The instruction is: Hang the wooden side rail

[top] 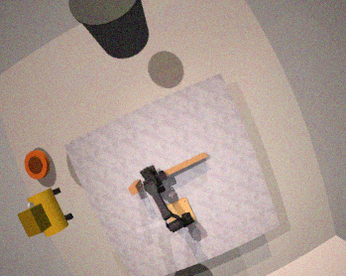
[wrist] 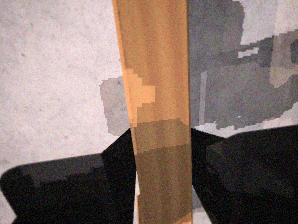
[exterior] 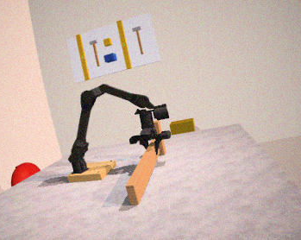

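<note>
Now: gripper tip 15 cm to the right of the wooden headboard post, 4 cm below it and 1 cm past it.
</note>
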